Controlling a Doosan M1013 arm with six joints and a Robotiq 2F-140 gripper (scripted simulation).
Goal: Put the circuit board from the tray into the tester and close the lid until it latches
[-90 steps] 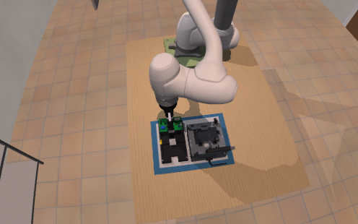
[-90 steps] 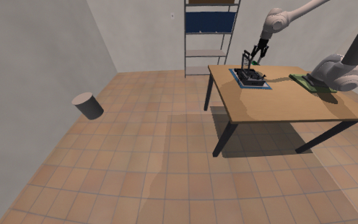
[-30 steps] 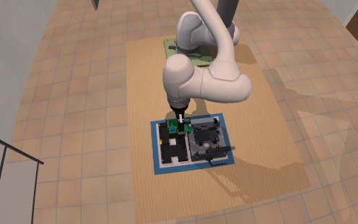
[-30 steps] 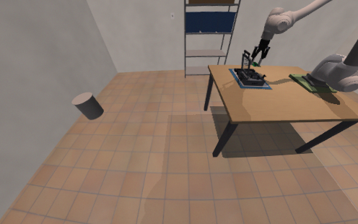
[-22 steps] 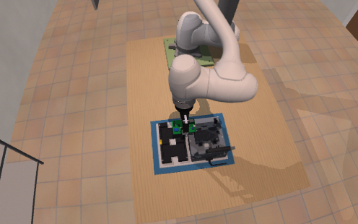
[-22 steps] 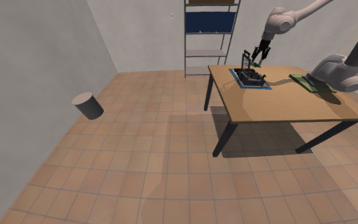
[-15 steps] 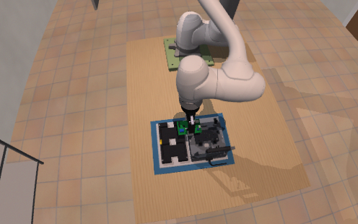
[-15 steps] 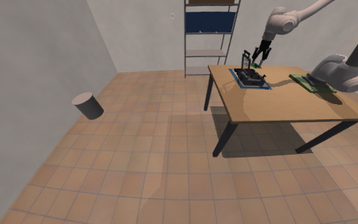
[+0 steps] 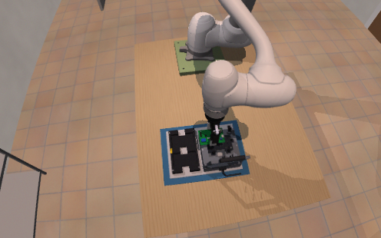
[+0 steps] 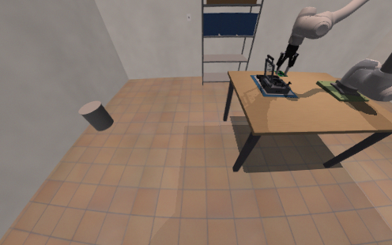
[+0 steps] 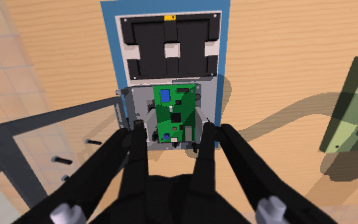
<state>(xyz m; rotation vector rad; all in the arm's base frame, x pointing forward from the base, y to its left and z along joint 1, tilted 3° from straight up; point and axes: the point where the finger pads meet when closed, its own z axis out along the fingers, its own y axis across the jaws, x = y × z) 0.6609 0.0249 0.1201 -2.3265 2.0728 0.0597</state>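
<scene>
The pin plate is 2 cm ahead of my hand, 5 cm to the left of it and 8 cm below it. From my hand the other things lie so: tester lid (13 cm ahead, 6 cm to the left, 3 cm above); then green circuit board (2 cm below).
</scene>
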